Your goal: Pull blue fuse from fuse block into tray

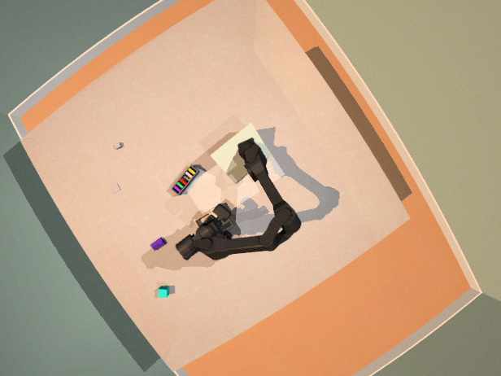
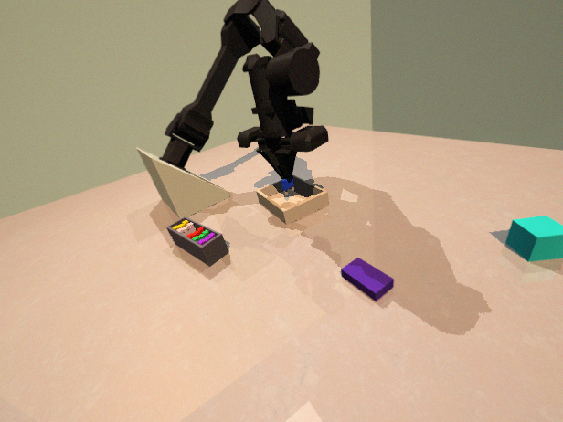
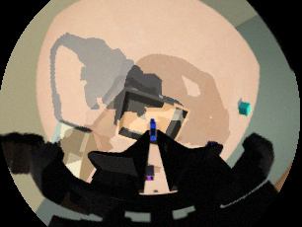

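Right now my gripper tip is 10 mm above the blue fuse. From my gripper tip the other things lie so: tan tray 60 mm below; then teal cube 330 mm ahead, 170 mm to the left, 40 mm below; then purple flat block 260 mm ahead, 50 mm below, 20 mm to the right.
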